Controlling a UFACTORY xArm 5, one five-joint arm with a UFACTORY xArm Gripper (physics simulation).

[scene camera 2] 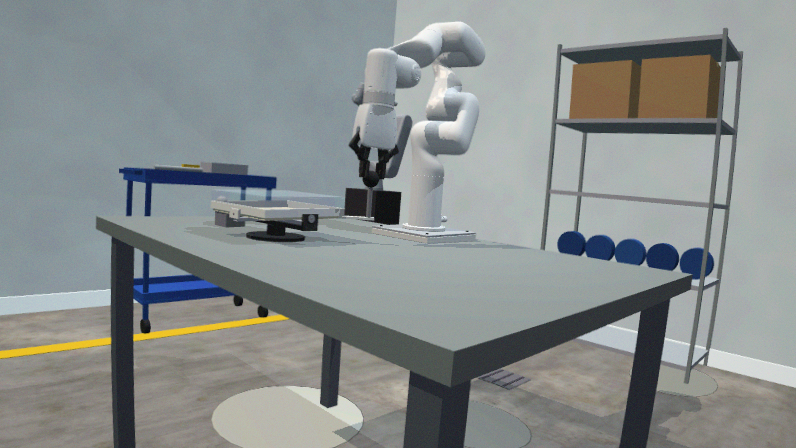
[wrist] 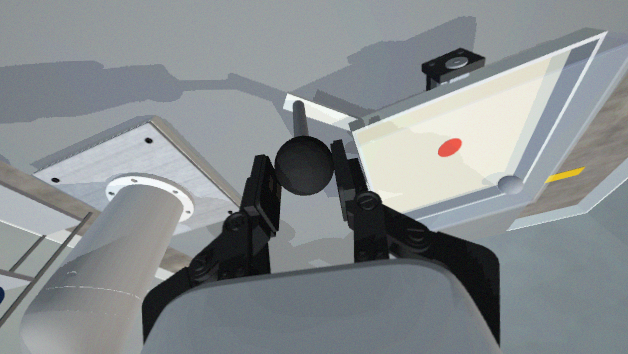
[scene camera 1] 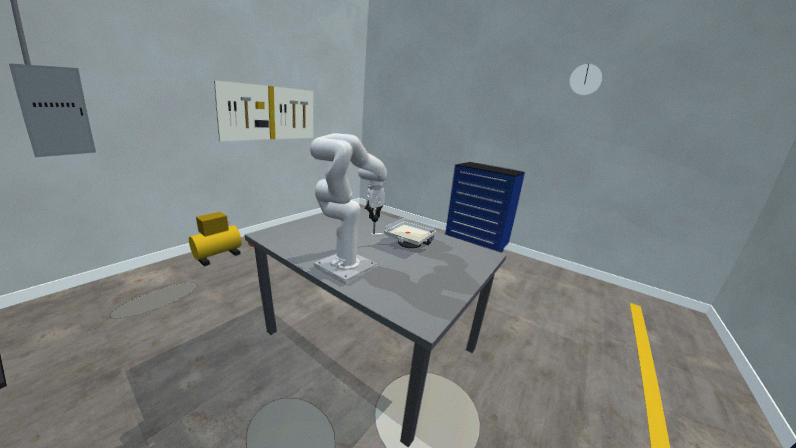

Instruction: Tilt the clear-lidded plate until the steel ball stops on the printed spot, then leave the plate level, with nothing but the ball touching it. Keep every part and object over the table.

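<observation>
The clear-lidded plate (scene camera 1: pixel 421 235) (scene camera 2: pixel 267 213) (wrist: pixel 490 100) has a cream floor and pale rims and sits on a black pivot stand (scene camera 2: pixel 275 235). It looks near level; a slight tilt cannot be judged. The red printed spot (scene camera 1: pixel 407 232) (wrist: pixel 450 147) is near its middle. The steel ball (wrist: pixel 510 185) lies away from the spot, in the plate's far corner in the wrist view. A white arm (wrist: pixel 325 111) runs from the plate to an upright rod (wrist: pixel 300 118) (scene camera 2: pixel 368 203) topped by a black ball knob (wrist: pixel 304 172). My gripper (scene camera 1: pixel 374 217) (scene camera 2: pixel 370 173) (wrist: pixel 303 164) is shut on this knob, beside the plate.
The robot's base plate (scene camera 1: pixel 345 268) (scene camera 2: pixel 426 233) (wrist: pixel 145 150) stands on the grey table (scene camera 1: pixel 311 244) (scene camera 2: pixel 389 278) near the rod. A black block (scene camera 2: pixel 310 222) (wrist: pixel 454 62) is at the plate's side. A blue cart (scene camera 2: pixel 197 176) and a shelf rack (scene camera 2: pixel 550 166) stand beyond the table.
</observation>
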